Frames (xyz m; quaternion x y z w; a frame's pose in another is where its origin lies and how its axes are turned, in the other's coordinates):
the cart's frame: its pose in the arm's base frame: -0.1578 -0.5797 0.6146 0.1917 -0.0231 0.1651 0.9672
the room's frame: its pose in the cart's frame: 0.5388 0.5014 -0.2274 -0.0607 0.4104 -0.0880 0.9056
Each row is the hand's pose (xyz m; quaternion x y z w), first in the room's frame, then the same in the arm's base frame.
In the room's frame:
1: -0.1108 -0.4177 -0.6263 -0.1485 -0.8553 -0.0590 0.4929
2: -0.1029 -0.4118 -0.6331 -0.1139 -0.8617 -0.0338 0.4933
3: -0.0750 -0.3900 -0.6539 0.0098 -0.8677 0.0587 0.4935
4: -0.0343 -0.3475 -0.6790 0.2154 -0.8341 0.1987 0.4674
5: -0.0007 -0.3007 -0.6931 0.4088 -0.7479 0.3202 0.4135
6: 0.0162 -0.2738 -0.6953 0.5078 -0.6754 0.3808 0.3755
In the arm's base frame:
1: -0.2453 -0.3326 0.1978 -0.0125 -0.6091 0.0308 0.7924
2: -0.2462 -0.3248 0.1888 0.0296 -0.6111 0.0403 0.7900
3: -0.2472 -0.2961 0.1594 0.1786 -0.6035 0.0770 0.7733
4: -0.2474 -0.2439 0.1224 0.4136 -0.5606 0.1239 0.7066
5: -0.2453 -0.1896 0.0988 0.6215 -0.4813 0.1572 0.5978
6: -0.2416 -0.1589 0.0910 0.7228 -0.4187 0.1727 0.5220

